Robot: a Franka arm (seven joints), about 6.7 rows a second.
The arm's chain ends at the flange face. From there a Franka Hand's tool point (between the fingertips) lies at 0.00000 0.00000 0.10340 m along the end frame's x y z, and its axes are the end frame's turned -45 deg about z.
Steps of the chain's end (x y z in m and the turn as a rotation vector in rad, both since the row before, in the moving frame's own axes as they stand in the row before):
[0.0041, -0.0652, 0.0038, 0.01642, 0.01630, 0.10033]
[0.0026, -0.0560, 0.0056, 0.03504, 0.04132, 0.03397]
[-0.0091, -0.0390, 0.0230, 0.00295, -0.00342, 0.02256]
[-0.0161, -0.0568, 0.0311, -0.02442, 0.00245, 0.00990]
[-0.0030, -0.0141, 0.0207, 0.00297, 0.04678, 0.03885]
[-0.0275, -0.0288, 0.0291, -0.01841, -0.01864, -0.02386]
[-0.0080, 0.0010, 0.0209, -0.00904, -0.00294, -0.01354]
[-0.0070, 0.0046, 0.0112, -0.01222, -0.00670, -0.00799]
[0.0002, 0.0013, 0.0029, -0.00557, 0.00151, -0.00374]
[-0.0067, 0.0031, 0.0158, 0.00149, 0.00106, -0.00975]
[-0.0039, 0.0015, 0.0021, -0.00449, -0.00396, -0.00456]
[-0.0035, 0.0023, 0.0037, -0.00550, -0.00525, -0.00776]
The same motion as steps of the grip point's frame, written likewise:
[0.0514, -0.0431, 0.0038, 0.00008, 0.02314, 0.10033]
[0.0470, -0.0372, 0.0054, -0.00444, 0.05399, 0.03397]
[0.0211, -0.0345, 0.0230, 0.00450, -0.00033, 0.02256]
[0.0272, -0.0496, 0.0311, -0.01900, -0.01554, 0.00990]
[0.0114, -0.0088, 0.0206, -0.03098, 0.03518, 0.03885]
[-0.0018, -0.0398, 0.0291, 0.00016, -0.02620, -0.02386]
[-0.0072, -0.0045, 0.0209, -0.00431, -0.00847, -0.01354]
[-0.0096, -0.0013, 0.0112, -0.00390, -0.01338, -0.00799]
[-0.0011, 0.0016, 0.0029, -0.00501, -0.00287, -0.00374]
[-0.0067, -0.0026, 0.0158, 0.00030, 0.00180, -0.00975]
[-0.0044, -0.0017, 0.0021, -0.00037, -0.00598, -0.00456]
[-0.0049, -0.0008, 0.0037, -0.00018, -0.00760, -0.00776]

